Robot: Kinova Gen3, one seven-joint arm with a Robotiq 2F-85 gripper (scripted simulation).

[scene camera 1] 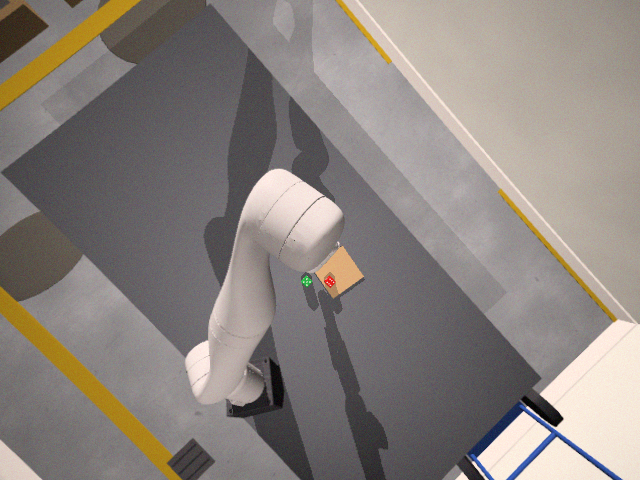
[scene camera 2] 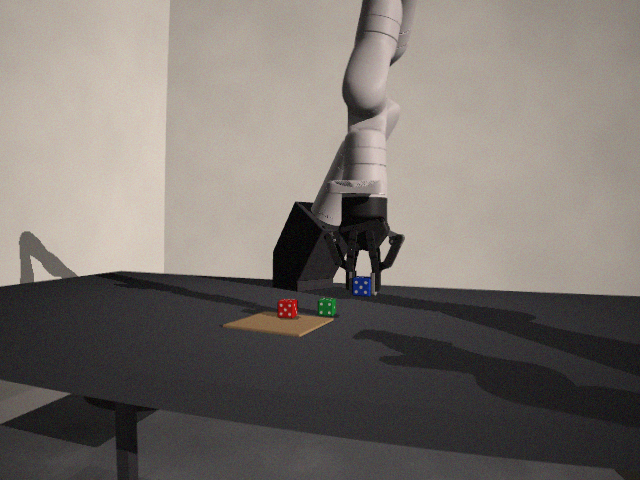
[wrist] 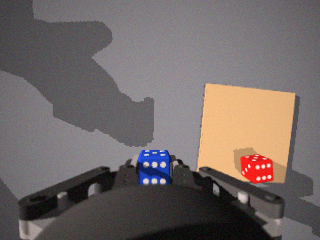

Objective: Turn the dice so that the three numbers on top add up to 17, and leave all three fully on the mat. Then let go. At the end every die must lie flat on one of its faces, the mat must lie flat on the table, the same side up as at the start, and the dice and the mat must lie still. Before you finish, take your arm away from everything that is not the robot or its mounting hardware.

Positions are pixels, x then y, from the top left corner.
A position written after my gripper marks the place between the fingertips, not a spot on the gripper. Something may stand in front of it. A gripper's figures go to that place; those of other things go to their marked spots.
My gripper (wrist: 154,163) is 0.17 m from the lens. A red die (wrist: 256,168) is 0.24 m from the lens.
